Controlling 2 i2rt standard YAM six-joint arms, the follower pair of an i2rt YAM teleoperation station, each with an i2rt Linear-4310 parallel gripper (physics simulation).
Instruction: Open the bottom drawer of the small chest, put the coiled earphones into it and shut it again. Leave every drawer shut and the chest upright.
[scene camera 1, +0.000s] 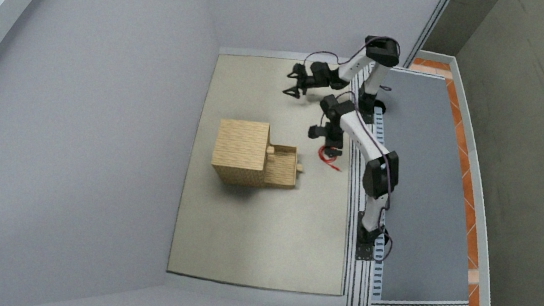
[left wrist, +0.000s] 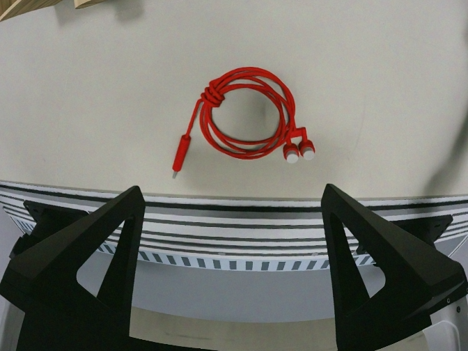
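The small wooden chest (scene camera 1: 241, 142) stands upright on the table. Its bottom drawer (scene camera 1: 281, 172) (left wrist: 27, 7) is pulled out and looks empty in scene camera 1; a corner of it shows at the top left in the left wrist view. The red coiled earphones (left wrist: 212, 96) (scene camera 1: 337, 169) lie on the table in front of the drawer, partly hidden by the left arm in scene camera 1. My left gripper (scene camera 1: 333, 151) (left wrist: 231, 194) is open, pointing down above the table near the earphones, with nothing between its fingers. My right gripper (scene camera 1: 286, 84) is open and empty above the table's upper part, away from the chest.
The drawer's knob (scene camera 1: 300, 168) (left wrist: 89, 2) sticks out towards the earphones. An upper knob (scene camera 1: 270, 149) sits on the chest front above the open drawer. The striped metal rail (scene camera 1: 354, 200) (left wrist: 232, 215) runs along the table edge beside the arm bases.
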